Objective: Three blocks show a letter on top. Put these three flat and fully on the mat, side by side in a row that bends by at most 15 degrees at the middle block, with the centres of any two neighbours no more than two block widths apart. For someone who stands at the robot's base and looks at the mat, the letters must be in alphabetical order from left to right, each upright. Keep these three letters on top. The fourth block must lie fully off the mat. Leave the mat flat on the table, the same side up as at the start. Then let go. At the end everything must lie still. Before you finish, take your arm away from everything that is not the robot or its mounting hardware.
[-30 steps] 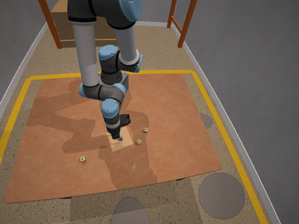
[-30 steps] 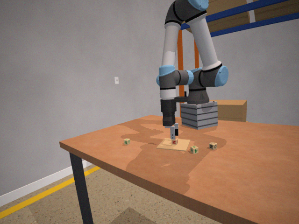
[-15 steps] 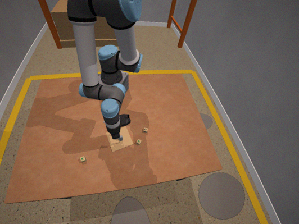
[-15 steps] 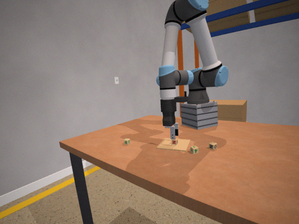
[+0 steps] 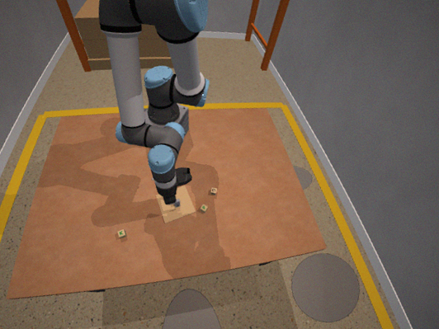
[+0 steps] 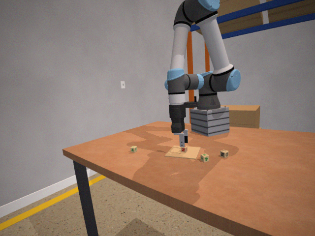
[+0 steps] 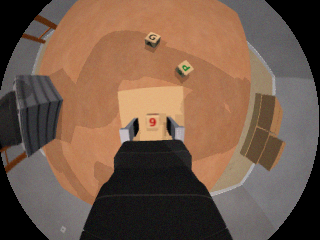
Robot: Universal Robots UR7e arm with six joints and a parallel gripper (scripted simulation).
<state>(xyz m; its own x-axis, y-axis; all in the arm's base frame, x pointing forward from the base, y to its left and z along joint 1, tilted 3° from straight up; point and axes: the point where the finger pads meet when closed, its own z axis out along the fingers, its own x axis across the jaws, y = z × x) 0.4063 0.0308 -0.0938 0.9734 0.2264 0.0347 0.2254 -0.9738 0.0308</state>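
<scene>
Right now the tan mat is 50 mm below my hand.
</scene>
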